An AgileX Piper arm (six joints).
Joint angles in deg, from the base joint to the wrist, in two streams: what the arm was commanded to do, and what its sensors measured. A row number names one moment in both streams.
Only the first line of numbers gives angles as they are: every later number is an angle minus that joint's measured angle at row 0.
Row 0, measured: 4.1, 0.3, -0.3, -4.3, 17.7, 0.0
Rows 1 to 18, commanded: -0.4, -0.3, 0.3, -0.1, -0.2, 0.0; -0.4, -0.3, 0.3, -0.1, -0.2, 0.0; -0.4, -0.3, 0.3, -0.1, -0.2, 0.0; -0.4, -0.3, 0.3, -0.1, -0.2, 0.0; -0.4, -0.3, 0.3, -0.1, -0.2, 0.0; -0.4, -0.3, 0.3, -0.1, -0.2, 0.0; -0.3, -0.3, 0.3, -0.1, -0.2, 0.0; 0.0, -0.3, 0.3, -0.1, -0.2, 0.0; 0.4, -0.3, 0.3, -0.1, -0.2, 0.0; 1.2, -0.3, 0.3, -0.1, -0.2, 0.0; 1.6, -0.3, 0.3, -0.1, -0.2, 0.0; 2.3, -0.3, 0.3, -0.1, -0.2, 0.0; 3.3, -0.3, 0.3, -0.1, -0.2, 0.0; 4.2, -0.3, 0.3, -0.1, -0.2, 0.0; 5.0, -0.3, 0.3, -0.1, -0.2, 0.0; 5.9, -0.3, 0.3, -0.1, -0.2, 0.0; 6.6, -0.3, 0.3, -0.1, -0.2, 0.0; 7.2, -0.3, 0.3, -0.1, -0.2, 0.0
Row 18, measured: 4.7, 0.0, 0.0, 0.0, 0.0, 0.0
